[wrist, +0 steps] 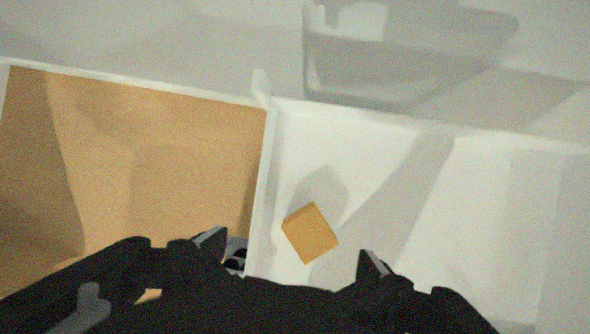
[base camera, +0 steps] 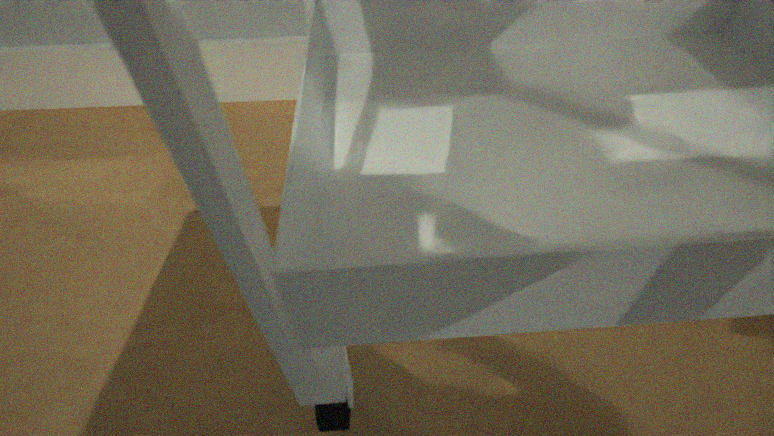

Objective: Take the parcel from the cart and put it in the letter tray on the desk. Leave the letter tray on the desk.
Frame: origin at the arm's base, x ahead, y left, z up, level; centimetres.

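Seen in the pictures: gripper, fingertip midpoint: point(wrist: 291, 252).
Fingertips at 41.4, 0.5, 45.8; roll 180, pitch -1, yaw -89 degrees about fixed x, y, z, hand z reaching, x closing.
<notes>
Offsets run from my fingertips to a thing's top centre, as dx, dy, dz. "*": to the spot under its first point.
The parcel {-2.8, -2.0, -14.1} point(wrist: 310, 234), a small orange-brown box, lies in the white top tray of the cart point(wrist: 259, 190) point(base camera: 411, 303), near its left wall in the wrist view. My gripper point(wrist: 291, 252) is open, pointing down above the tray. The parcel shows between the two fingertips in that view, nearer the middle than either finger, and no finger appears to touch it. The left finger shows over the outer side of the tray's left wall, the right finger over the tray's inside. The parcel does not show in the base camera view. The letter tray and the desk show in neither view.
In the base camera view a slanting cart post point(base camera: 216, 184) and a dark caster {* -20.5, +4.3, -81.5} point(base camera: 332, 416) stand close ahead, with a lower shelf to their right. A grey wall point(base camera: 48, 21) point(wrist: 150, 45) rises behind the cart. A corner post point(wrist: 260, 86) sticks up at the tray's back left.
</notes>
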